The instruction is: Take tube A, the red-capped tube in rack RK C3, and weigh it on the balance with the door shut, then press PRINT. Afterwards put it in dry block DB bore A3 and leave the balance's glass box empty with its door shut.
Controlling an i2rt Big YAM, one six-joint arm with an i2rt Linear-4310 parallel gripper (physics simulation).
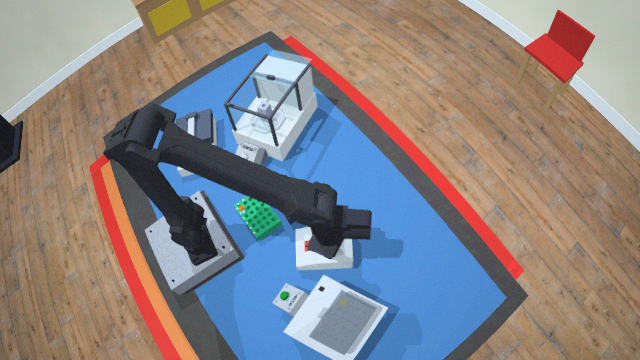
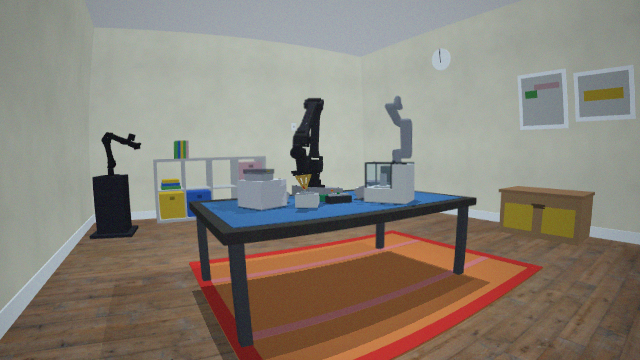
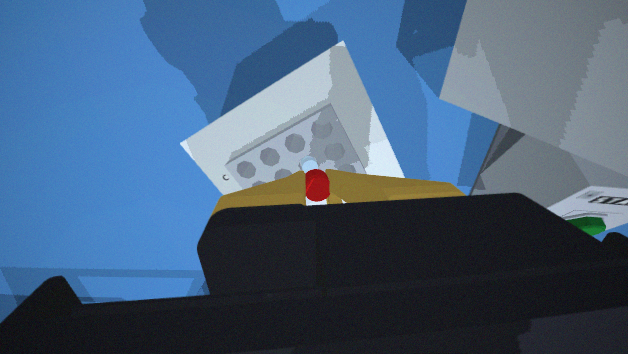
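My gripper [image 2: 303, 187] [image 3: 314, 181] is shut on the red-capped tube [image 3: 318, 186], held by its upper part. The tube's pale lower end points down over the bore field of the white dry block [image 1: 320, 262] [image 2: 306, 201] [image 3: 280, 107]. I cannot tell which bore it is over, or whether it has entered one. The front rows are partly hidden by the fingers. The balance [image 1: 276, 146] [image 2: 404, 182] has a dark-framed glass box with a small grey block on its pan; its door state is unclear. The green rack [image 1: 261, 222] holds an orange-capped tube [image 1: 241, 207] in a corner.
A white machine [image 1: 305, 321] [image 2: 261, 196] stands beside the dry block. Its control box [image 1: 295, 302] has a green button [image 1: 284, 295] [image 3: 590, 226]. A small console [image 1: 251, 151] stands before the balance. A dark-lidded device [image 1: 204, 125] is behind my arm.
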